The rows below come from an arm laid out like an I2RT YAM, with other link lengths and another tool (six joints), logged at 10 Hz.
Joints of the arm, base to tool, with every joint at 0 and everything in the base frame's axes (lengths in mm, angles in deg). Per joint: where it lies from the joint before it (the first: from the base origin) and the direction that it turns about. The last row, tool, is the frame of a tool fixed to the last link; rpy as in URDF.
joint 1: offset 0 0 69.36 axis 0 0 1
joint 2: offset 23.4 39.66 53.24 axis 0 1 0
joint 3: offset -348.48 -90.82 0 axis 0 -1 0
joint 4: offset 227.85 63.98 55.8 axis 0 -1 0
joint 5: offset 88.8 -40.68 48.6 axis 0 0 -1
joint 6: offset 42.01 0 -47.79 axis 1 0 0
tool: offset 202 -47 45 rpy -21.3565 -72.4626 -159.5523
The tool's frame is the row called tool.
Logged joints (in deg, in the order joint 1, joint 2, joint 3, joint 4, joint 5, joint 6), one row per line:
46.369, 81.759, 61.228, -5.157, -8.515, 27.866
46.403, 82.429, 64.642, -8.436, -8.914, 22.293
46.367, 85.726, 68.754, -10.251, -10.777, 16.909
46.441, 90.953, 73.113, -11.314, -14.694, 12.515
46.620, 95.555, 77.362, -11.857, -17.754, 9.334
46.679, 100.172, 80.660, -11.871, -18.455, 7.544
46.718, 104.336, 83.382, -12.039, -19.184, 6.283
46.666, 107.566, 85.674, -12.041, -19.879, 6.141
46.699, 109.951, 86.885, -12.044, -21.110, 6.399
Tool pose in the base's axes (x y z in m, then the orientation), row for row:
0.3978, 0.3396, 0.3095, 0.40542, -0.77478, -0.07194, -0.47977
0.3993, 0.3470, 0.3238, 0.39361, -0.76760, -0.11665, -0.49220
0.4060, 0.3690, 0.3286, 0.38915, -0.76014, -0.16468, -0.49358
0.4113, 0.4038, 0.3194, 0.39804, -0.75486, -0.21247, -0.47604
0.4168, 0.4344, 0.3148, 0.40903, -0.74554, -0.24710, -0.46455
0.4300, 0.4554, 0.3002, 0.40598, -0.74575, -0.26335, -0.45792
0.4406, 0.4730, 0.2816, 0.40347, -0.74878, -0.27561, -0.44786
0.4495, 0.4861, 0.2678, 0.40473, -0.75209, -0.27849, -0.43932
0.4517, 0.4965, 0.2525, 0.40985, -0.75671, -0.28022, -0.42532
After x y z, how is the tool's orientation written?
As a quaternion, w x y z.
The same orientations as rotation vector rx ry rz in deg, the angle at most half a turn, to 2 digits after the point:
-112.02, -10.40, -69.37
-111.59, -16.96, -71.55
-110.74, -23.99, -71.91
-109.51, -30.82, -69.06
-107.61, -35.67, -67.05
-107.79, -38.07, -66.19
-108.36, -39.88, -64.81
-108.77, -40.28, -63.54
-109.18, -40.43, -61.37

